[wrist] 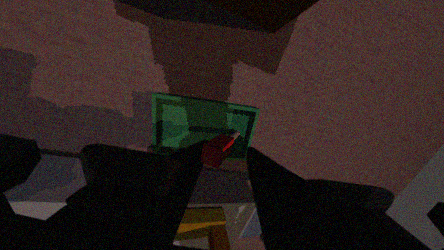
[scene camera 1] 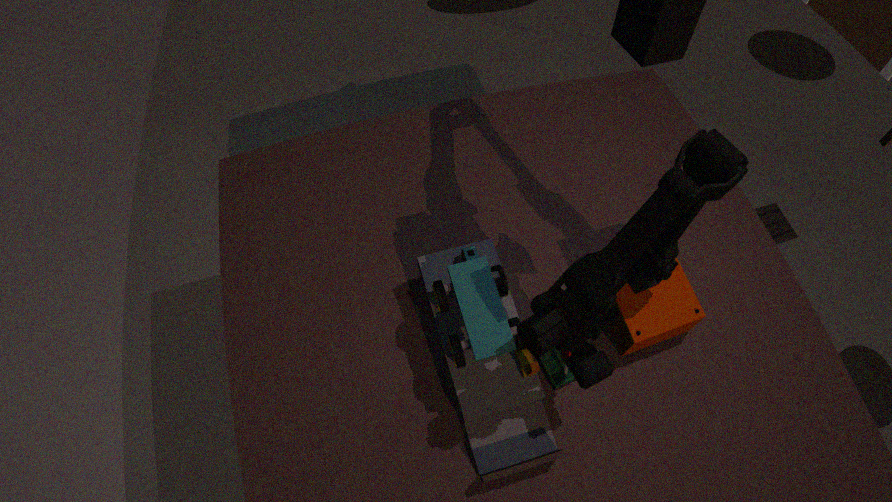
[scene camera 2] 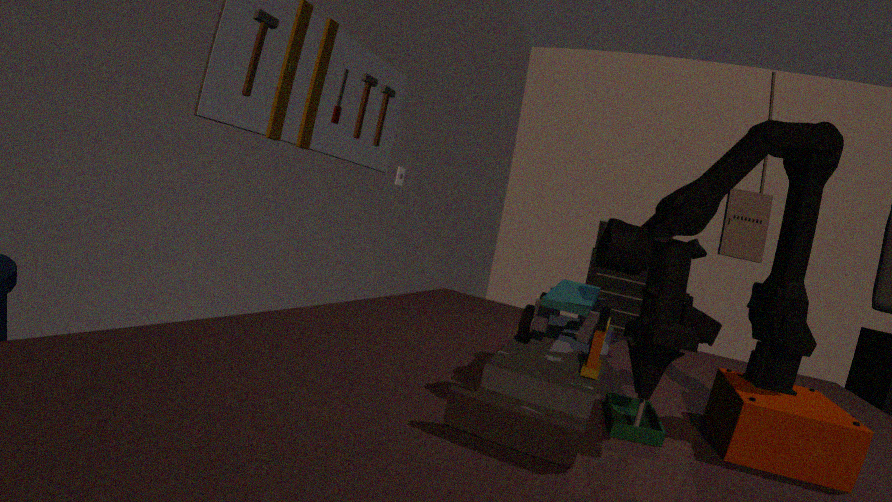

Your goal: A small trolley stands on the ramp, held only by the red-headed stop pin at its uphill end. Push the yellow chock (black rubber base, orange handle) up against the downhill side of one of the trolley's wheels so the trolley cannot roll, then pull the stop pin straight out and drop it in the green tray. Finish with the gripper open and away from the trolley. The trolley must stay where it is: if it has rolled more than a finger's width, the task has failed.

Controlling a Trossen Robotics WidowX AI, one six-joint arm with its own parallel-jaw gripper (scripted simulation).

Path:
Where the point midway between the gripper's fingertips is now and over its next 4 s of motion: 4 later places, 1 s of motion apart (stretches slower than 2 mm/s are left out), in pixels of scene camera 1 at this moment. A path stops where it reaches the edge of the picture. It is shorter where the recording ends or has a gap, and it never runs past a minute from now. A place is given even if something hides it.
My gripper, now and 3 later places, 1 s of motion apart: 565, 357; 560, 352; 556, 348; 563, 336

